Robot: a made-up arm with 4 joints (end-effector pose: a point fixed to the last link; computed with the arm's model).
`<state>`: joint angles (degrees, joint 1 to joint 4).
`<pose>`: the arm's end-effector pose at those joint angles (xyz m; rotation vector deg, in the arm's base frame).
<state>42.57 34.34 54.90 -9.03</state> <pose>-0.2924 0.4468 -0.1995 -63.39 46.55 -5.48</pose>
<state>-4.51 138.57 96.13 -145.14</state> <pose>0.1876 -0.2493 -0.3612 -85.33 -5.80 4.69</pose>
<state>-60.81 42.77 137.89 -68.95</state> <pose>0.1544 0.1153 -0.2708 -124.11 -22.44 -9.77</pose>
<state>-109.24 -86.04 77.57 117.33</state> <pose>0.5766 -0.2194 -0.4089 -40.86 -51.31 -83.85</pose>
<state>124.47 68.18 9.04 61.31</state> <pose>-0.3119 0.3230 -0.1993 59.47 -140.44 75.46</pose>
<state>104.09 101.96 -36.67 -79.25</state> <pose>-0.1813 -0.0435 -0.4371 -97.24 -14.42 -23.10</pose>
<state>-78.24 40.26 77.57 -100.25</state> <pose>0.4141 0.2557 -0.0743 -99.33 -115.20 -23.87</pose>
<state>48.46 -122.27 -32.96 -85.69</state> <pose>-0.4113 -0.5909 0.3880 113.67 12.05 27.63</pose>
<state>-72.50 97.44 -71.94 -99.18</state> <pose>0.0556 -0.0084 0.4352 -34.29 81.77 98.67</pose>
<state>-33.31 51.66 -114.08 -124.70</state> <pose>-0.0317 0.1784 0.1390 -55.38 85.19 109.27</pose>
